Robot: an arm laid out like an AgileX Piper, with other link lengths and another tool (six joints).
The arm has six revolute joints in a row. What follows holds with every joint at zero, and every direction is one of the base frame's.
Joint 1 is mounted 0.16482 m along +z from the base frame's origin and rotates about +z.
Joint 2 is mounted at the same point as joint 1 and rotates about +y.
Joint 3 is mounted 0.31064 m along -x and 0.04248 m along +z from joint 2 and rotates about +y.
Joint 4 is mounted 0.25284 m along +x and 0.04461 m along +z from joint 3 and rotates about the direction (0.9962, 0, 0.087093).
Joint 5 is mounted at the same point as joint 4 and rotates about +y.
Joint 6 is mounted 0.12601 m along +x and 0.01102 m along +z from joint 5 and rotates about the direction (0.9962, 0, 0.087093).
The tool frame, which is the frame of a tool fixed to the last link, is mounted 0.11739 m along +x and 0.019 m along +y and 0.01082 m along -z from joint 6; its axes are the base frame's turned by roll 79.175, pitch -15.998 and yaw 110.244 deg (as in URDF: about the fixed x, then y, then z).
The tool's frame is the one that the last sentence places.
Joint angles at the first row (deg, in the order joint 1, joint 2, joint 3, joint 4, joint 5, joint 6):
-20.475 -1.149 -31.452 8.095 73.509 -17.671
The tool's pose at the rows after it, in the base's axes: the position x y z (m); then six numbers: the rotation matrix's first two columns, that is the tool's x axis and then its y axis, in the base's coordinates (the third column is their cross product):
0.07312 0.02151 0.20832 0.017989 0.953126 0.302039 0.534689 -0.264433 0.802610
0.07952 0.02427 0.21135 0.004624 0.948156 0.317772 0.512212 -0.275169 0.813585
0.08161 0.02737 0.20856 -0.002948 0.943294 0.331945 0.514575 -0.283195 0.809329
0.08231 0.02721 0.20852 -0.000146 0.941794 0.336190 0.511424 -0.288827 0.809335
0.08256 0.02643 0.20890 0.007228 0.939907 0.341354 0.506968 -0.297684 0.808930
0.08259 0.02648 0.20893 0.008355 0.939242 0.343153 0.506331 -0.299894 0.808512
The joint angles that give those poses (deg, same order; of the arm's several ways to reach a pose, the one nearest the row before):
-20.476 -1.150 -29.668 8.220 71.988 -17.646
-20.474 -1.150 -29.048 9.437 70.044 -17.283
-20.476 -1.149 -28.307 10.359 69.603 -17.281
-20.475 -1.149 -28.174 10.358 69.364 -16.949
-20.476 -1.150 -28.176 10.137 69.243 -16.318
-20.477 -1.150 -28.175 10.138 69.243 -16.184

